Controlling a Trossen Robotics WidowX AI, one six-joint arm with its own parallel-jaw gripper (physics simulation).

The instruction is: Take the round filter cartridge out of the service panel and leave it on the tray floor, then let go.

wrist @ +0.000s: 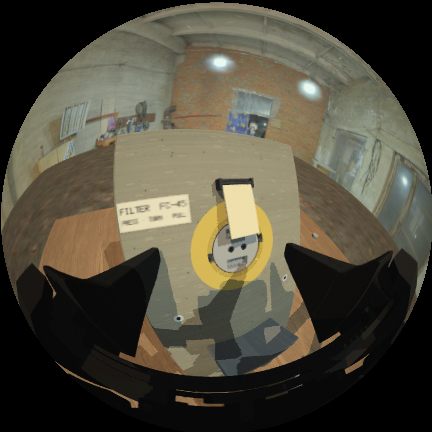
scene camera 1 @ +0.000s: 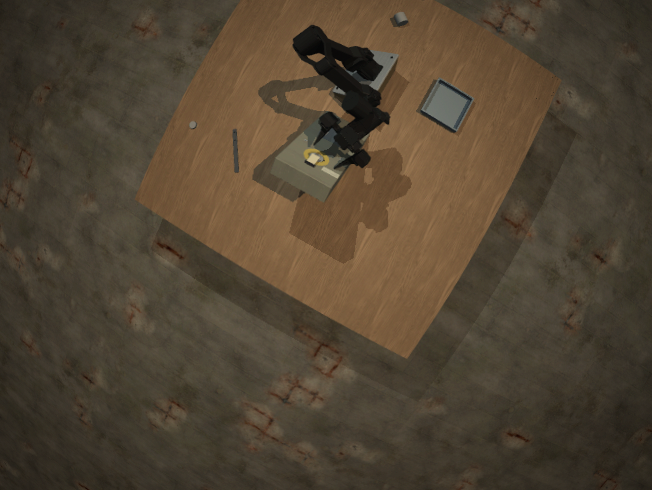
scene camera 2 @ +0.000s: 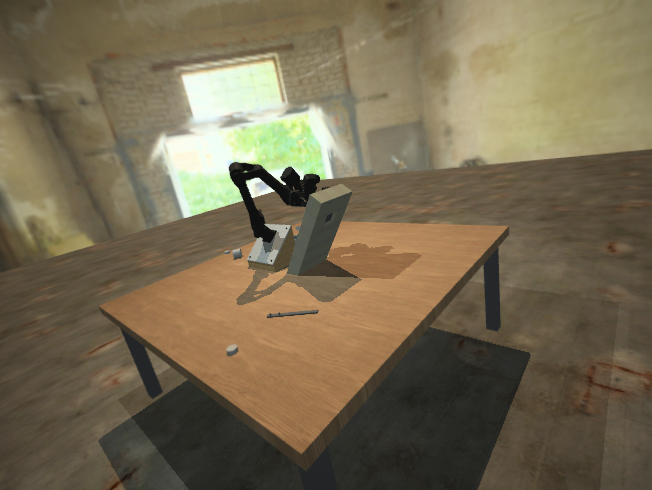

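The round filter cartridge (wrist: 237,254) sits in the service panel (scene camera 1: 300,179) (scene camera 2: 316,237) (wrist: 165,165); its grey face with two dark holes shows inside a yellow ring (wrist: 201,250). A cream flap (wrist: 241,211) (scene camera 1: 314,158) hangs from a black bracket over the upper part of the face. My gripper (scene camera 1: 325,156) (wrist: 223,253) is open and empty, its fingertips apart in front of the panel, one to each side of the cartridge in the wrist view. In scene camera 2 the fingers are hidden behind the panel. The tray (scene camera 1: 446,105) is empty on the table, away from the panel.
The panel leans on the wooden table (scene camera 1: 237,210) (scene camera 2: 337,363) in front of the arm's base. A dark bar (scene camera 1: 235,150) (scene camera 2: 292,314), a small white disc (scene camera 1: 192,124) (scene camera 2: 231,349) and a grey cylinder (scene camera 1: 400,19) (scene camera 2: 237,253) lie apart. A dark blue-grey piece (wrist: 250,350) shows low in the wrist view.
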